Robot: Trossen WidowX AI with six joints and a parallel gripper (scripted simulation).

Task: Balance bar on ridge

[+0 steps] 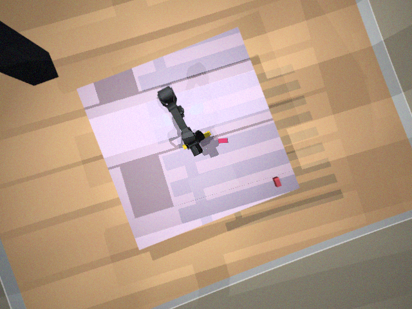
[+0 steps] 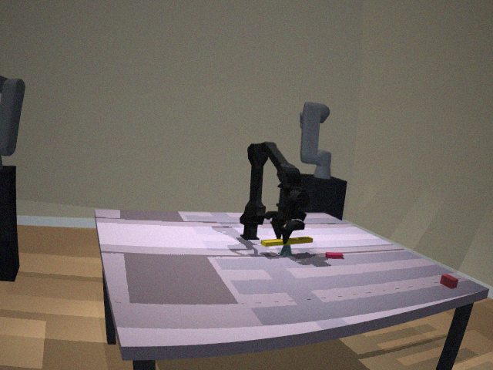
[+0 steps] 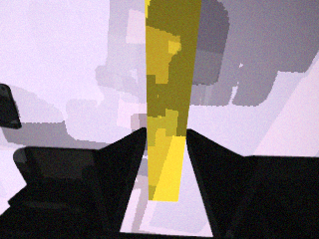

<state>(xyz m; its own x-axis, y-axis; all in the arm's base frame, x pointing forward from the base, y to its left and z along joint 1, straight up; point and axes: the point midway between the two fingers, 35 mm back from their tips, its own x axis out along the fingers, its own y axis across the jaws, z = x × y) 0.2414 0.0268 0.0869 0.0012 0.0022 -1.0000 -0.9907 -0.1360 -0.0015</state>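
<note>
Right now the yellow bar is 30 mm to the left of my gripper tip. Also, from my gripper tip: flat red block 210 mm to the left, 70 mm ahead, 40 mm below; then teal ridge 30 mm to the left, 10 mm below.
</note>
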